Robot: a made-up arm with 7 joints.
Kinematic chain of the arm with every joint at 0, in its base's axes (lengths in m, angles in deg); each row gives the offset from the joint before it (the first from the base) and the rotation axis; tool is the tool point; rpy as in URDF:
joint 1: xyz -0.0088 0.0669 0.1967 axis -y
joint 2: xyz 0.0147 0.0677 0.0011 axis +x
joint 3: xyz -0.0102 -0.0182 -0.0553 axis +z
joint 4: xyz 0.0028 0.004 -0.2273 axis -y
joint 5: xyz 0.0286 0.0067 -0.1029 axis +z
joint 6: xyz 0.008 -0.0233 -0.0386 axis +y
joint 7: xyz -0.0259 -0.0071 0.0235 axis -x
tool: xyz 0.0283 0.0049 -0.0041 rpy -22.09 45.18 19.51
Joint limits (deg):
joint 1: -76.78..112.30
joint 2: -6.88..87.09
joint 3: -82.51..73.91
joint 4: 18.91..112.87
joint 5: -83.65..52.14
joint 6: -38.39..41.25
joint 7: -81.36..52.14
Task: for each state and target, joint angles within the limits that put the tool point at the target. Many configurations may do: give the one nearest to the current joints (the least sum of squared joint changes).
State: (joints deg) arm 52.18 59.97 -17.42 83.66 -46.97 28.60 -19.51
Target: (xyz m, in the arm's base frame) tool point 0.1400 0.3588 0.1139
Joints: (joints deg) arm 24.66 80.02 -30.03 95.94 -45.40 26.70 -21.15
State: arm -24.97 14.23 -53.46 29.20 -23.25 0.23 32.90
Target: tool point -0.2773 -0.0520 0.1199
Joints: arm -75.43 -6.88 -80.29 65.66 -11.29 12.54 35.05
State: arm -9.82 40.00 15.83 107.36 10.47 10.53 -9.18
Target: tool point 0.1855 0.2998 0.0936
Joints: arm 25.50 43.10 13.24 87.18 8.02 10.43 -7.71
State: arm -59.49 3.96 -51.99 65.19 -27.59 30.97 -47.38
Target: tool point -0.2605 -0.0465 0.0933
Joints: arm -75.62 -6.88 -66.30 68.91 -26.78 35.06 -47.27
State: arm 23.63 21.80 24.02 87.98 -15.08 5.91 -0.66
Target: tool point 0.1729 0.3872 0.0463
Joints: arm 20.73 45.17 32.13 56.66 -20.35 3.00 0.72
